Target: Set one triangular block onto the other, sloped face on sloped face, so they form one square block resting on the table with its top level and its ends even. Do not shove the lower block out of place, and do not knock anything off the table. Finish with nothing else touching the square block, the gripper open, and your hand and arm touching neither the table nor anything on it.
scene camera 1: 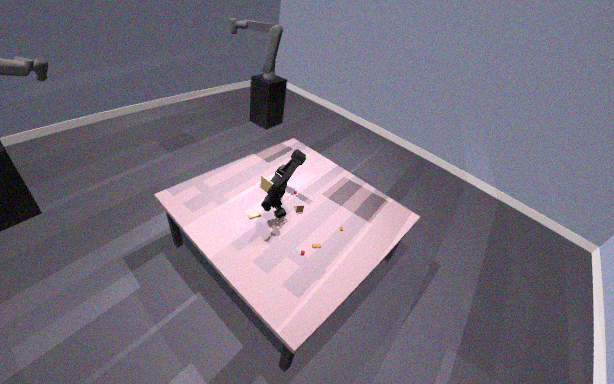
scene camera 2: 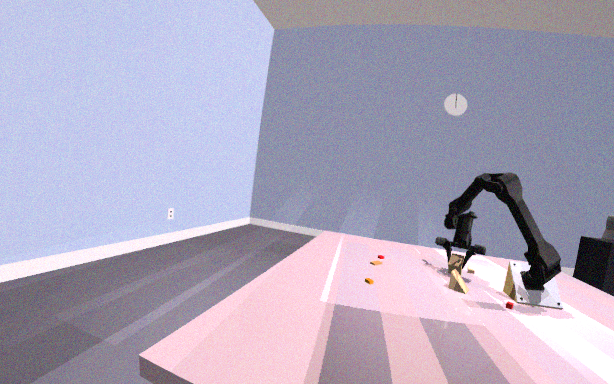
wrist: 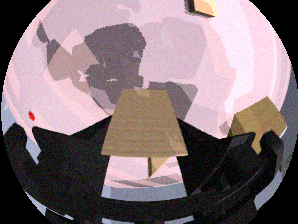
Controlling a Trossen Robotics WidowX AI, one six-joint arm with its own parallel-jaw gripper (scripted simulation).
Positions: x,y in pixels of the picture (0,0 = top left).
Scene:
The gripper (scene camera 2: pixel 455 267) carries a tan triangular block (wrist: pixel 143 124).

